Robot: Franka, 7 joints.
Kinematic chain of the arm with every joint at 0, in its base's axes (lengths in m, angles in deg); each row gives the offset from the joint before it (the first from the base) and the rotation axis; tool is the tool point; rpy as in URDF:
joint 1: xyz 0 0 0.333 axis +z
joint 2: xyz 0 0 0 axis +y
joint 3: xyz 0 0 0.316 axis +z
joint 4: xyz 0.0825 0 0 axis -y
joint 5: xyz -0.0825 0 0.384 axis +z
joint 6: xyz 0 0 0 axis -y
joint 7: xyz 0.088 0 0 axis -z
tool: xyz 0 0 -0.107 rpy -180 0 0
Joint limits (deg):
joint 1: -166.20..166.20
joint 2: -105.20..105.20
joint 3: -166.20..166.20
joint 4: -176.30..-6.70
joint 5: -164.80..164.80
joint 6: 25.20..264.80
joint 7: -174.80..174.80
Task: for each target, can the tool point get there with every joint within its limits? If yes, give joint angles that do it. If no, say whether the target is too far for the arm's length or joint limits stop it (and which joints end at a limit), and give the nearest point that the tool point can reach.
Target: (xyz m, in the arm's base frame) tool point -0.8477 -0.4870 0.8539
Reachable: no: too far | nearest point -0.6565 -0.3772 0.7364 | short by 0.250 m
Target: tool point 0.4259 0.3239 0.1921
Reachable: yes | joints -67.77 -68.24 113.12 -133.68 28.47 172.86 -106.27
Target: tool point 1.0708 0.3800 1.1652
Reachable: no: too far | nearest point 0.6523 0.2315 0.8399 | short by 0.550 m
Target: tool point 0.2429 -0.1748 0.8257
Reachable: yes | joints 66.73 -56.91 -22.21 -93.43 112.47 233.73 98.44
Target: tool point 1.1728 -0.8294 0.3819
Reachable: no: too far | nearest point 0.7000 -0.4951 0.3622 | short by 0.579 m
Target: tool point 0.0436 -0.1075 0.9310
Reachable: yes | joints 85.40 -70.71 6.16 -94.85 -58.77 74.05 42.29
